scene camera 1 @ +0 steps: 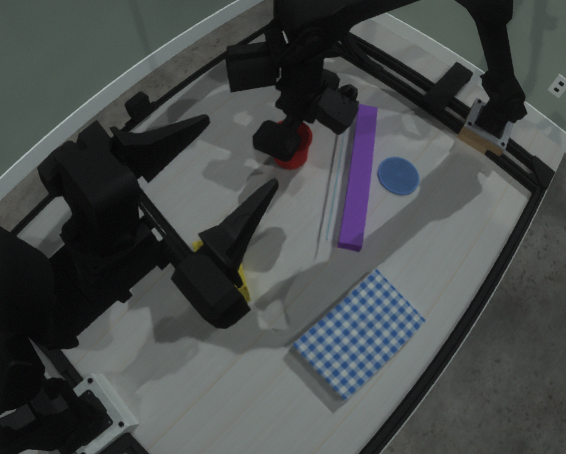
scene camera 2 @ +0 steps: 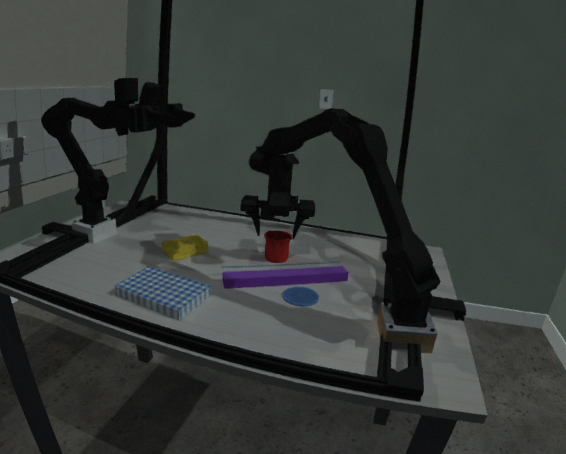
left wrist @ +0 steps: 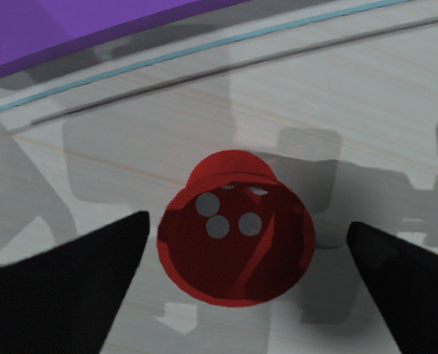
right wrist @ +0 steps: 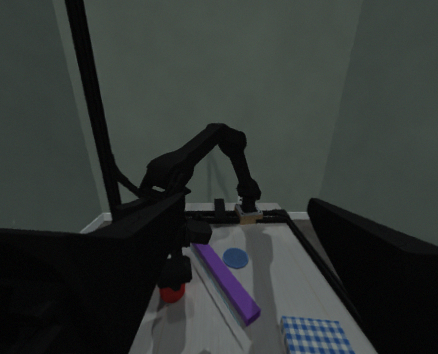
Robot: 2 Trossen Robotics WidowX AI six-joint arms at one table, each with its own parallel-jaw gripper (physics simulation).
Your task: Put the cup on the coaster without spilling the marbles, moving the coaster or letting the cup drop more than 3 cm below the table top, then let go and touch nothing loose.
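The red cup stands upright on the table, with several pale marbles inside. The flat blue coaster lies across a purple bar from it, with nothing on it. My left gripper points down over the cup, open, its fingertips on either side of the rim at about rim height, with a gap on each side in the left wrist view. Its fingertips are hidden in scene camera 1. My right gripper is open and empty, high above the table.
The purple bar lies between cup and coaster. A thin pale-blue strip runs along its cup side. A yellow block and a blue-checkered slab lie farther off.
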